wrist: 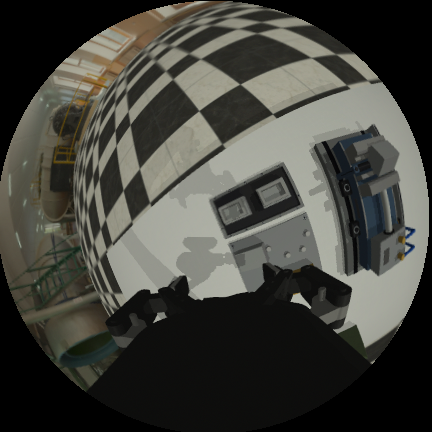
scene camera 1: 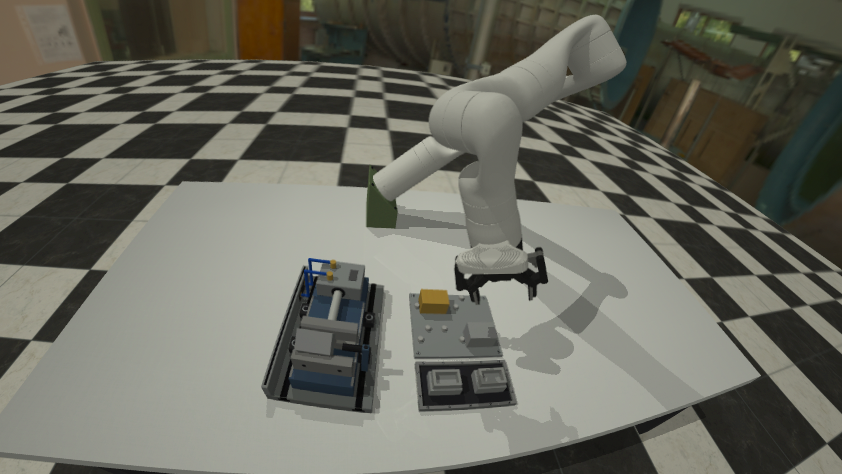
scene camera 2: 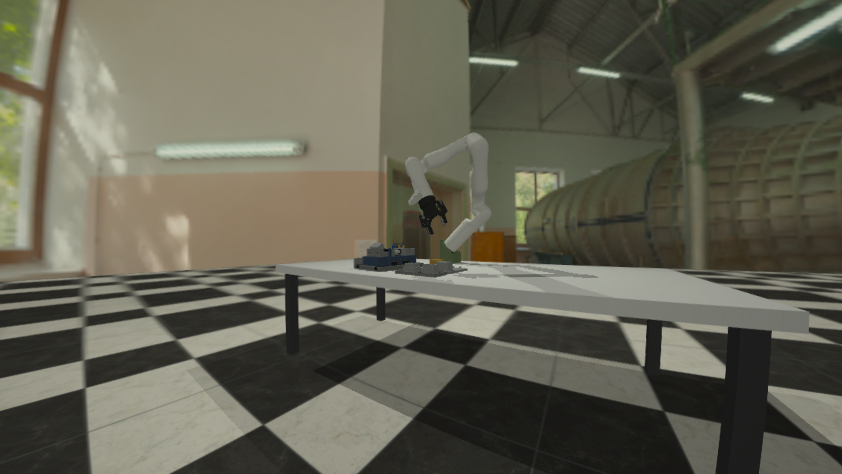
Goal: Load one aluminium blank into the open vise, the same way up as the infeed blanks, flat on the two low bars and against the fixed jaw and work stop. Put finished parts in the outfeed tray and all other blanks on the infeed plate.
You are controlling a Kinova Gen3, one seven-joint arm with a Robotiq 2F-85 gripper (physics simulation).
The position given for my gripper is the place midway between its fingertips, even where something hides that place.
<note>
My gripper (scene camera 1: 504, 298) is open, holding nothing. I also see an outfeed tray (scene camera 1: 498, 399), a grey infeed plate (scene camera 1: 436, 344) and a vise base (scene camera 1: 309, 388).
My gripper also shows in the wrist view (wrist: 224, 278). The outfeed tray shows as well in the wrist view (wrist: 287, 205). The vise base shows as well in the wrist view (wrist: 373, 209).
</note>
